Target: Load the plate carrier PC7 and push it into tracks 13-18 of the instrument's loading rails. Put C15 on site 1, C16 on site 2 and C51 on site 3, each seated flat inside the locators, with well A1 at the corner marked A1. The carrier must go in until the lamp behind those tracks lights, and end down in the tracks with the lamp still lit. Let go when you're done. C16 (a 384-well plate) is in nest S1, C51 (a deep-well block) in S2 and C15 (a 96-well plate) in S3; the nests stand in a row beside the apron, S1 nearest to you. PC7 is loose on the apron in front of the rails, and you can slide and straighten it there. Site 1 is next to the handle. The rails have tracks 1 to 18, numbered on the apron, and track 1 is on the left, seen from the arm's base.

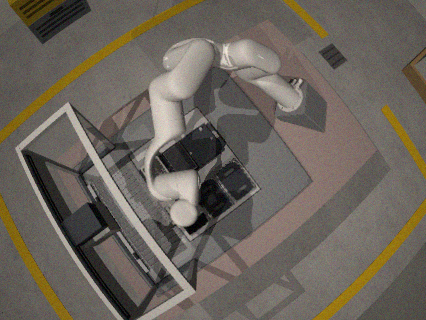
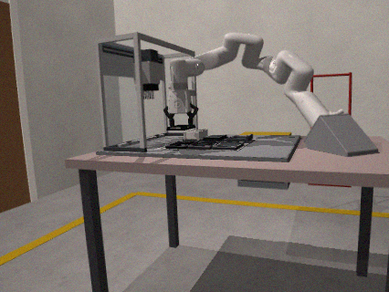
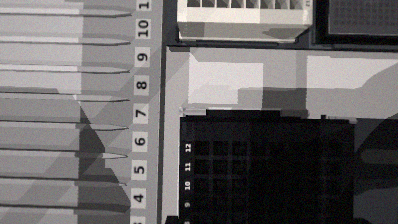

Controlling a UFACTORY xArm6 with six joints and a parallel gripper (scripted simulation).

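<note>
Now: hand 15 cm to the left of the plate carrier PC7, 15 cm past it and 8 cm above it. The rest, counted from my hand: black 96-well plate (1 cm below); then pale well plate (18 cm to the right, 6 cm below, 4 cm behind); then A1 mark (16 cm behind, 8 cm below, 1 cm to the right).
</note>
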